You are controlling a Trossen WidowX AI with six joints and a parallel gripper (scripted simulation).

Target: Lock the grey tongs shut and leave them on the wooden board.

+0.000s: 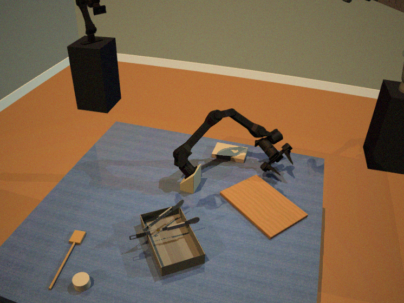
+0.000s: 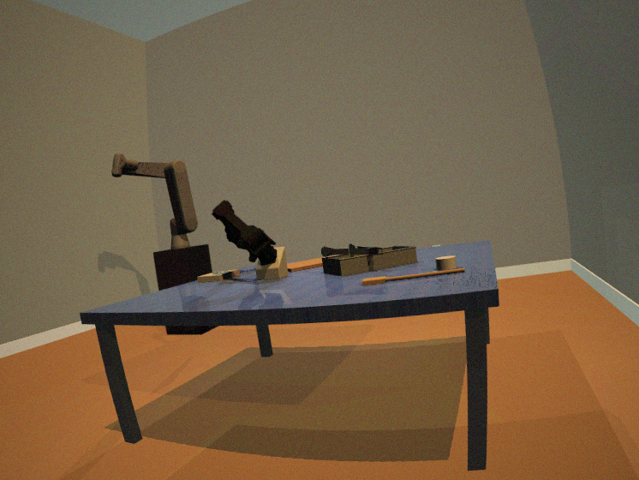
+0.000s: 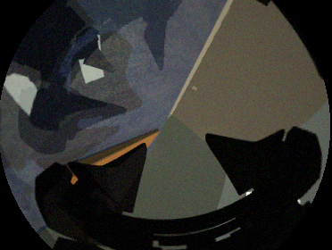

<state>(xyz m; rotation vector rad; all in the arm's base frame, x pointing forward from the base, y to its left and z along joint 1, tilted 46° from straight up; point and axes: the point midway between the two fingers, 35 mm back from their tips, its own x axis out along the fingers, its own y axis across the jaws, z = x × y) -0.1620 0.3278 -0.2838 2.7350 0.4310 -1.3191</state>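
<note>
My gripper tip is 530 mm short of the roasting tin, 440 mm to the left of it and 50 mm above it. The rest, counted from my gripper tip: pale block: 310 mm to the right, 170 mm behind, 70 mm below; then wooden board: 200 mm ahead, 90 mm to the right, 70 mm below.
</note>
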